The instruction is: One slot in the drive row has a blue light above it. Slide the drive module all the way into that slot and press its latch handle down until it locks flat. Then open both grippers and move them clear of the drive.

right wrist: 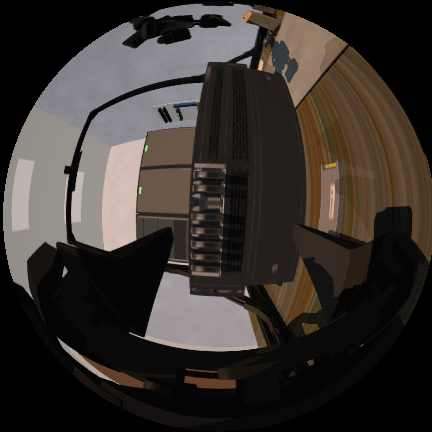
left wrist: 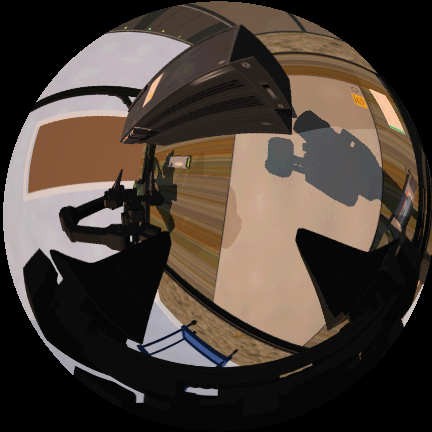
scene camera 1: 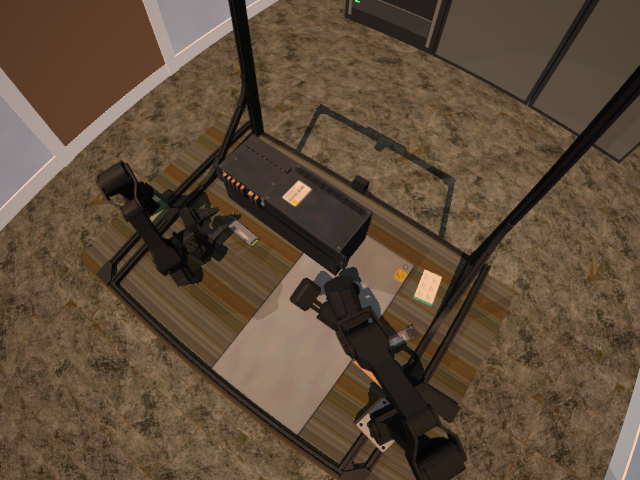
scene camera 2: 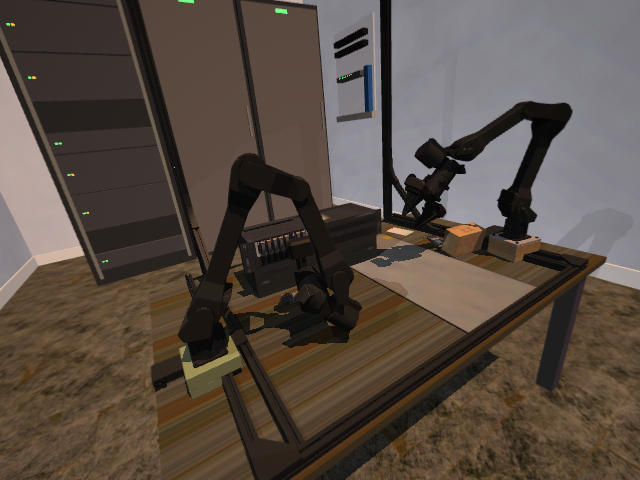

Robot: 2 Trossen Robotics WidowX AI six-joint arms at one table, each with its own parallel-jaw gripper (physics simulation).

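Frame: origin at the left arm's base, x down, y ahead, z right, level; metres.
Where they show: left gripper, fingertip midpoint: (left wrist: 235,236) (scene camera 1: 311,299) (scene camera 2: 409,221); right gripper, fingertip midpoint: (right wrist: 235,232) (left wrist: 136,169) (scene camera 1: 222,217) (scene camera 2: 301,261); left arm's base at its link origin: (scene camera 1: 383,425) (scene camera 2: 514,236); right arm's base at its link origin: (left wrist: 134,194) (scene camera 1: 147,207) (scene camera 2: 208,351).
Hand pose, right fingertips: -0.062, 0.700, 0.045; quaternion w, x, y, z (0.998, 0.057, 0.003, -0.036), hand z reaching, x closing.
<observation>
Each offset is from my right fingertips to the centre of the thing, as dx, dy, dz. "spot": to the spot under its first point. Level surfaces: height alone.
The drive module {+0.119, -0.004, +0.039} (scene camera 1: 242,232) (left wrist: 179,161) (right wrist: 331,195) lies on the table in front of the black chassis {+0.036, -0.078, +0.189} (scene camera 1: 320,214) (scene camera 2: 356,232) (left wrist: 200,85) (right wrist: 272,175); one end is yellow-green. Its latch handle is not clear. The drive row (scene camera 1: 240,187) (scene camera 2: 279,246) (right wrist: 209,230) is at the chassis's left end in scene camera 1. A small blue light {spot: -0.048, -0.001, +0.099} (right wrist: 191,202) marks a slot there in the right wrist view. My right gripper (right wrist: 235,232) is open and empty, facing the row and apart from the module. My left gripper (scene camera 2: 412,219) (left wrist: 235,236) is open and empty above the table, far from the module.
A grey mat {dx +0.121} (scene camera 1: 279,351) (scene camera 2: 444,289) lies beside the chassis. A white card {+0.123, -0.523, +0.336} (scene camera 1: 428,287), an orange block {+0.079, -0.586, +0.048} (scene camera 2: 462,238) and a small clear-and-dark item {+0.119, -0.559, +0.149} (scene camera 1: 402,335) are on the left arm's side. Black frame posts (scene camera 1: 247,72) rise at the table's back corners.
</observation>
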